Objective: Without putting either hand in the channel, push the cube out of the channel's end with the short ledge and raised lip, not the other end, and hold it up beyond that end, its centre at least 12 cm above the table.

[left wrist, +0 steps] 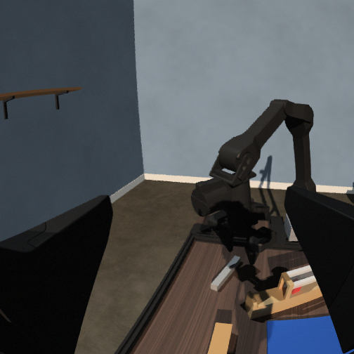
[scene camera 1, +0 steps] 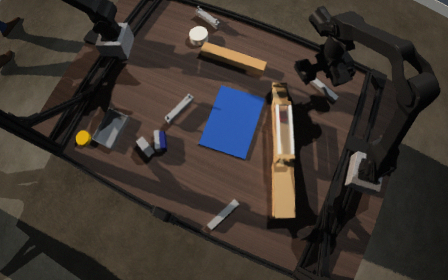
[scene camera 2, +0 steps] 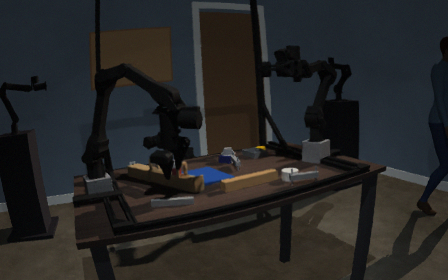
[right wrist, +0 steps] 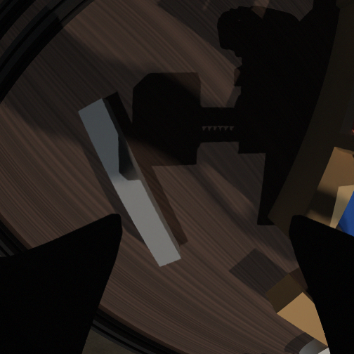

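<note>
The wooden channel [scene camera 1: 276,137] [scene camera 2: 145,176] has white-edged walls; its short lipped ledge [scene camera 1: 279,91] [left wrist: 257,305] is at the top in scene camera 1, its long ledge [scene camera 1: 283,192] at the bottom. The red cube [scene camera 1: 283,116] [left wrist: 296,290] is inside, nearer the lipped end. A plain pale grey bar [scene camera 1: 325,90] [scene camera 2: 172,201] [left wrist: 225,273] [right wrist: 142,207] lies beyond that end, to the right in scene camera 1. My right gripper [scene camera 1: 322,74] [scene camera 2: 173,174] [left wrist: 240,257] [right wrist: 208,225] is open and empty above the table near this bar. My left gripper [scene camera 2: 267,69] is open, empty and raised high.
A blue mat [scene camera 1: 232,122] lies beside the channel. A wooden block [scene camera 1: 233,58] [scene camera 2: 250,180] [left wrist: 220,337] and white round piece [scene camera 1: 198,36] [scene camera 2: 289,174] are near the lipped end's side. Farther off are another plain bar [scene camera 1: 223,215], two pegged bars [scene camera 1: 179,108] [scene camera 1: 207,17] and a tray [scene camera 1: 111,128].
</note>
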